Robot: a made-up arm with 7 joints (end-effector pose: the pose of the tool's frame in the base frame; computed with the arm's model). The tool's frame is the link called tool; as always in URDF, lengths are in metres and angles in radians.
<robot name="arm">
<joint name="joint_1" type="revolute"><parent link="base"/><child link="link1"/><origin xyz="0 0 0.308" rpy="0 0 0"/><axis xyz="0 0 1"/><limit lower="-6.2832" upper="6.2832"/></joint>
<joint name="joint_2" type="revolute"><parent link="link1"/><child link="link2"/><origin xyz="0 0 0" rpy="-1.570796 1.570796 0"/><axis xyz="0 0 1"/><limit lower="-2.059" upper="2.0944"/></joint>
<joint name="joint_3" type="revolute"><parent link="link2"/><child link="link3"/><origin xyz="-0.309 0 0" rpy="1.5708 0 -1.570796"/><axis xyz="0 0 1"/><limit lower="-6.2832" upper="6.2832"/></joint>
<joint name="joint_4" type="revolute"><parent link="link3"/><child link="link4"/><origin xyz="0.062 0 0" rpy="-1.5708 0 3.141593"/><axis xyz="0 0 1"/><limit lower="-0.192" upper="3.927"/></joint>
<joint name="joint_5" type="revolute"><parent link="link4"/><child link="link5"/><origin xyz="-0.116 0.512 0" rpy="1.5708 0 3.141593"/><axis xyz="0 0 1"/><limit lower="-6.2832" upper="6.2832"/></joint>
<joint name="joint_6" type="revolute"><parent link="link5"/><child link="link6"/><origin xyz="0 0 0" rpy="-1.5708 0 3.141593"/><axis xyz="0 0 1"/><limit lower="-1.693" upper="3.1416"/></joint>
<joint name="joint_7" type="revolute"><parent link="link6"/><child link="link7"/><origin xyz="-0.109 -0.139 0" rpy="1.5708 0 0"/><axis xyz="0 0 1"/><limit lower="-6.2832" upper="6.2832"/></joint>
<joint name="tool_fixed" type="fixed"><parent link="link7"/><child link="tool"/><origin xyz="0 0 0" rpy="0 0 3.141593"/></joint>
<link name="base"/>
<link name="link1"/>
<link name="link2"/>
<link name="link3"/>
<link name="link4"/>
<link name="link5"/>
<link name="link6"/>
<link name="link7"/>
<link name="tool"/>
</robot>
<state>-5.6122 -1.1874 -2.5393 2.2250 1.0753 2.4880 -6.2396</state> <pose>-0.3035 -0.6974 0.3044 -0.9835 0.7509 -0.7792</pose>
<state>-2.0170 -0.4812 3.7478 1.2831 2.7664 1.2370 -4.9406</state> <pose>-0.1205 0.8098 0.3126 0.4453 -1.3944 -2.6816</pose>
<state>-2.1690 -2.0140 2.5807 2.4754 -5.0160 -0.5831 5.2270</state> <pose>0.6354 0.4252 -0.1993 2.0111 1.1810 1.4977</pose>
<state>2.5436 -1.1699 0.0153 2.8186 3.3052 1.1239 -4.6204</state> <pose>0.7423 -0.4919 0.7851 -0.9373 1.9289 -1.1093</pose>
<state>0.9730 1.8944 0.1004 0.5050 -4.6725 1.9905 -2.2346</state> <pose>-0.3146 -0.0813 -0.0516 -1.5226 0.1895 1.0399</pose>
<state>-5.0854 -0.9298 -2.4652 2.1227 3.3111 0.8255 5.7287</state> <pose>0.0006 -0.9692 0.4219 1.1364 0.6336 -1.4883</pose>
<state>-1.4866 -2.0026 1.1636 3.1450 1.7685 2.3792 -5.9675</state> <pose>-0.0686 0.6379 -0.2001 1.5351 1.1608 -0.5558</pose>
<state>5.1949 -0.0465 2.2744 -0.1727 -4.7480 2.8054 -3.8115</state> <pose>-0.0978 0.1428 0.1793 -0.1479 -0.4070 -0.9725</pose>
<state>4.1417 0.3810 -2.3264 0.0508 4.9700 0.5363 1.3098</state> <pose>-0.0048 0.3148 0.0133 1.7047 1.9791 1.0051</pose>
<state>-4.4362 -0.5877 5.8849 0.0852 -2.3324 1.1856 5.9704</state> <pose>0.0591 0.4255 0.1629 -0.4035 1.6544 0.8070</pose>
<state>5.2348 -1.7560 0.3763 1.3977 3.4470 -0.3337 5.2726</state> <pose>0.1026 0.3883 0.8587 -0.4610 0.4411 -1.8292</pose>
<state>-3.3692 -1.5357 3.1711 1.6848 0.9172 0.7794 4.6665</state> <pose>0.5109 -0.0797 -0.4068 -2.3359 -0.6290 0.0094</pose>
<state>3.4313 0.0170 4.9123 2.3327 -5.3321 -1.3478 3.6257</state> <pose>-0.0076 0.2637 1.0706 1.3599 0.3563 2.7084</pose>
